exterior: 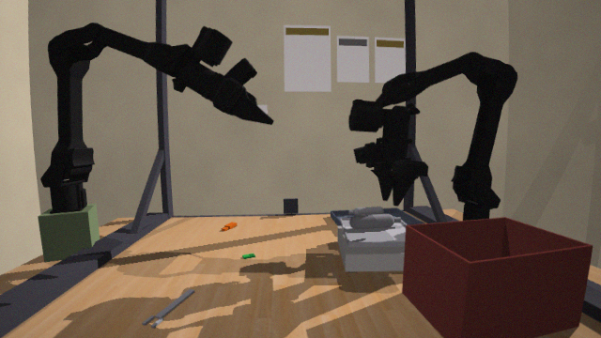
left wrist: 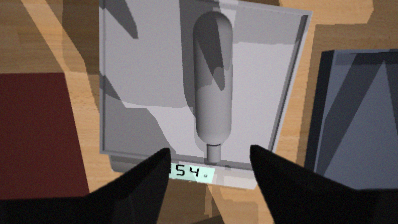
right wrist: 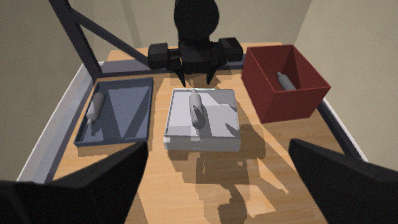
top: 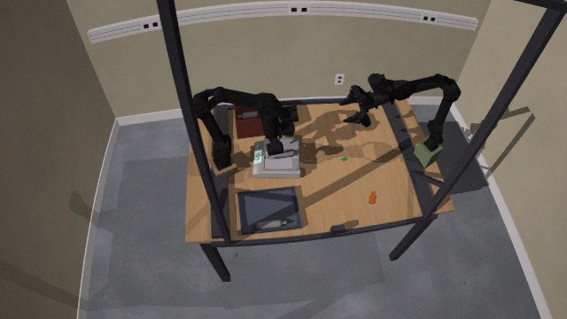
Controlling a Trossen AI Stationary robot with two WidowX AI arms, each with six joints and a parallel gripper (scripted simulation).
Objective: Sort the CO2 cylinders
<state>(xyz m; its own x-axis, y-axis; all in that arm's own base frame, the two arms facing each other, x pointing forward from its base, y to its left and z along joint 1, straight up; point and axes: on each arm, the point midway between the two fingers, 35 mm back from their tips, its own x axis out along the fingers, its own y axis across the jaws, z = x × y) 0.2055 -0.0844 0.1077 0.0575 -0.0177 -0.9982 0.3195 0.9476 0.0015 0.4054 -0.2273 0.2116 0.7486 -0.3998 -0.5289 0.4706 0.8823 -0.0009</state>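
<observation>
Right now the red scrap bin is 24 cm ahead of my left hand, 12 cm below it and 7 cm to the left of it. Also, from my left hand: orange piece (42 cm to the right, 20 cm behind, 15 cm below); then tray (23 cm behind, 14 cm below, 3 cm to the left); then green piece (32 cm to the right, 15 cm below, 1 cm ahead).
</observation>
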